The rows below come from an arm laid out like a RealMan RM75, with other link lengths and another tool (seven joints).
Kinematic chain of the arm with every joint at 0, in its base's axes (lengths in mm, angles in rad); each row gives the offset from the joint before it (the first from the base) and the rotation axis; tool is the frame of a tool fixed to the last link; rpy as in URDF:
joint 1: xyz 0 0 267 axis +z
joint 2: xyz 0 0 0 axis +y
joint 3: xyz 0 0 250.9 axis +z
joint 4: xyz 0 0 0 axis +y
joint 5: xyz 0 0 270.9 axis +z
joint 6: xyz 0 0 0 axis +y
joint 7: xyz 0 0 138.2 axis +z
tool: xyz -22 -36 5 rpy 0 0.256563 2.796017
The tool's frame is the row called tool.
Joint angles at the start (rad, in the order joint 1, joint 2, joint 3, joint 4, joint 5, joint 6, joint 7):
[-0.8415 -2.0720 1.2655 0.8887 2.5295 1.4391 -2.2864]
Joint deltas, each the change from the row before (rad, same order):
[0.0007 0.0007 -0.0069 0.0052 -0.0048 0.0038 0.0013]
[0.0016 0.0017 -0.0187 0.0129 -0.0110 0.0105 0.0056]
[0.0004 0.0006 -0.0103 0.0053 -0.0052 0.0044 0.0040]
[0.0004 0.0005 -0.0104 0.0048 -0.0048 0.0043 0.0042]
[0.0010 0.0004 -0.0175 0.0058 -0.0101 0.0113 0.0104]
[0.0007 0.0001 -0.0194 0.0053 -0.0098 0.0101 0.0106]
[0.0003 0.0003 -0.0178 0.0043 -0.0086 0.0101 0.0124]
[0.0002 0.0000 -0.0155 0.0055 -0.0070 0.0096 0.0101]
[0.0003 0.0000 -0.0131 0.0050 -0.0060 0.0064 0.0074]
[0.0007 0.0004 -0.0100 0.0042 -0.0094 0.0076 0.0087]
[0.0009 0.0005 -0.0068 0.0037 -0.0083 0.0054 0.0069]
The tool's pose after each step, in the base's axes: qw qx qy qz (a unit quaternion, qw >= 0); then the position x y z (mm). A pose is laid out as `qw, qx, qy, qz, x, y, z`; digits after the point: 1 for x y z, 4 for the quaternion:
0.2571, 0.4423, -0.8570, -0.0622, -203.4, 462.2, 4.1
0.2463, 0.4434, -0.8597, -0.0601, -200.9, 463.4, 8.3
0.2407, 0.4438, -0.8612, -0.0592, -199.7, 464.0, 10.3
0.2353, 0.4441, -0.8626, -0.0583, -198.8, 464.7, 12.3
0.2271, 0.4440, -0.8651, -0.0537, -197.7, 464.8, 14.9
0.2180, 0.4441, -0.8676, -0.0496, -196.6, 465.2, 17.6
0.2102, 0.4429, -0.8704, -0.0457, -195.7, 465.5, 20.2
0.2033, 0.4414, -0.8729, -0.0427, -194.5, 465.9, 22.7
0.1969, 0.4406, -0.8749, -0.0410, -193.4, 466.4, 24.9
0.1908, 0.4387, -0.8773, -0.0377, -192.2, 466.4, 26.5
0.1860, 0.4368, -0.8794, -0.0353, -191.1, 466.5, 27.7

